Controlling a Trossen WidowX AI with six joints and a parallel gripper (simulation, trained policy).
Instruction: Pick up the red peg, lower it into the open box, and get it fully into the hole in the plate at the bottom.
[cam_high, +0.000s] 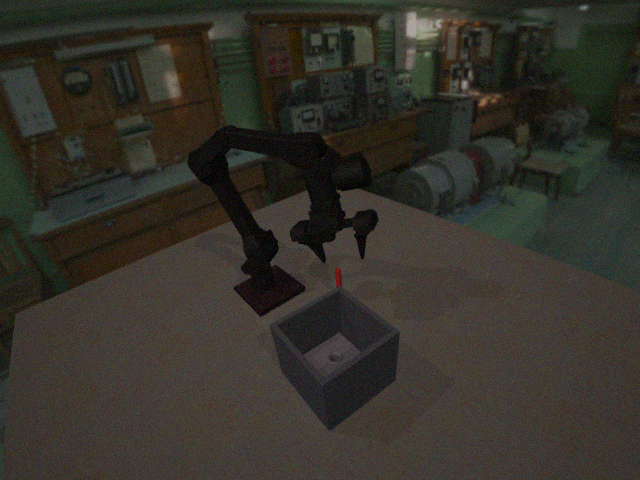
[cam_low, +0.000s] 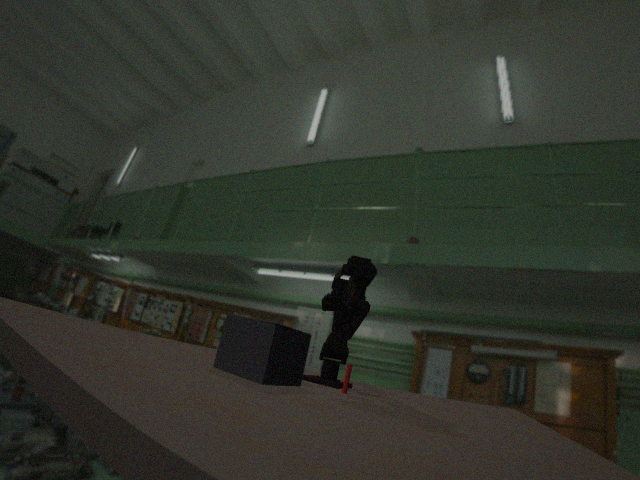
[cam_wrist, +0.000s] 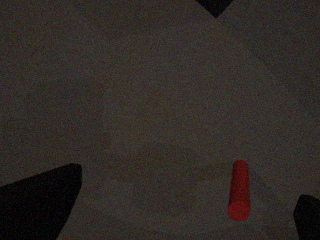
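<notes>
My gripper tip is 90 mm above the red peg, 40 mm past it and 20 mm to the right of it. Also, from my gripper tip: pale plate: 160 mm to the right, 140 mm ahead, 90 mm below.
</notes>
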